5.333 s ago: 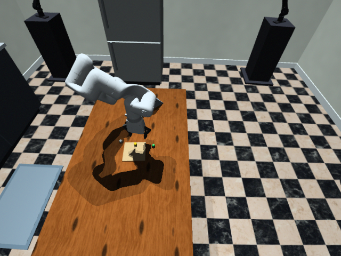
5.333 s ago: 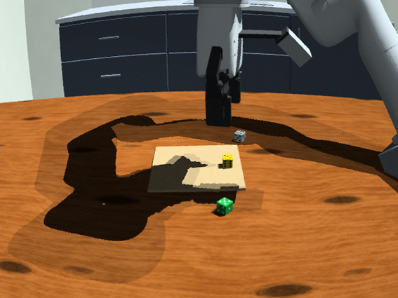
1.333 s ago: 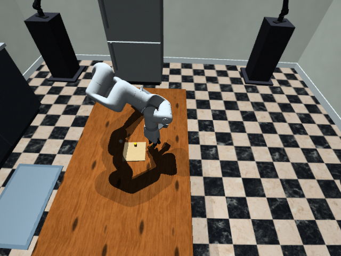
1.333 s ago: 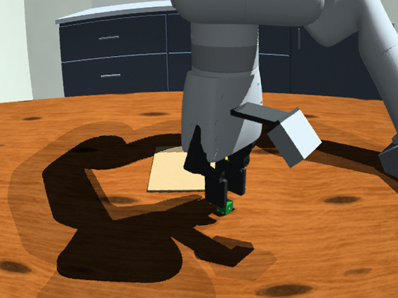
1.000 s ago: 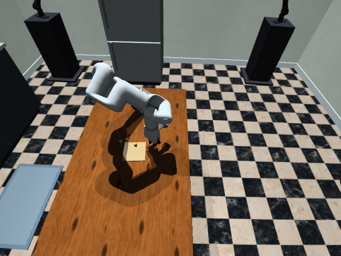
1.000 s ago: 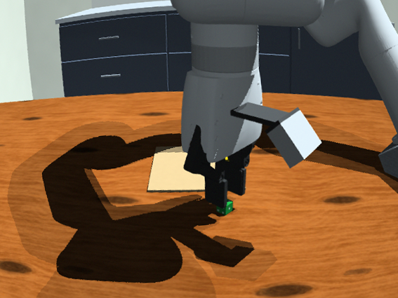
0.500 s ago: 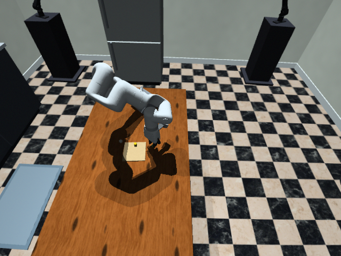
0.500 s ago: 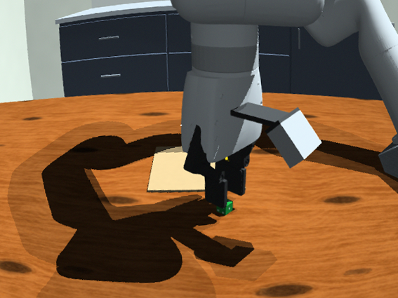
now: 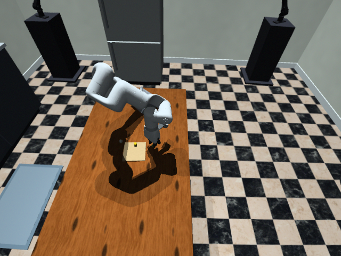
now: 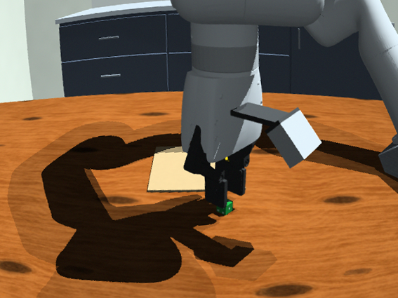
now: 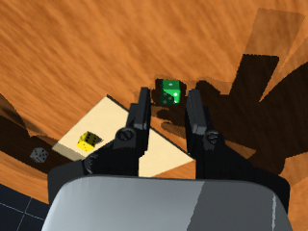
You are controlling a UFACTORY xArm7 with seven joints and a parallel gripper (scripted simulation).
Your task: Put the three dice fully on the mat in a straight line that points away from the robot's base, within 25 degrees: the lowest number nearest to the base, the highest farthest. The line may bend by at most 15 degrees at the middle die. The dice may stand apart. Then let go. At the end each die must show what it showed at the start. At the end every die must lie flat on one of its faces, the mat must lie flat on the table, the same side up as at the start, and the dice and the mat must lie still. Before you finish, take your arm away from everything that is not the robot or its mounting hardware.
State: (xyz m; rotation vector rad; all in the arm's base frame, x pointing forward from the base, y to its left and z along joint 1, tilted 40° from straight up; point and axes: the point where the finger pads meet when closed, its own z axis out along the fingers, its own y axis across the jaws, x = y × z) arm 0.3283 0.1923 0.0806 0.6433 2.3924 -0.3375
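The green die lies 3 cm below my hand. Round my hand: yellow die: 12 cm to the right, 3 cm below; then white die: 2 cm behind, 22 cm to the right, 3 cm below; then tan mat: 5 cm ahead, 11 cm to the right, 4 cm below.
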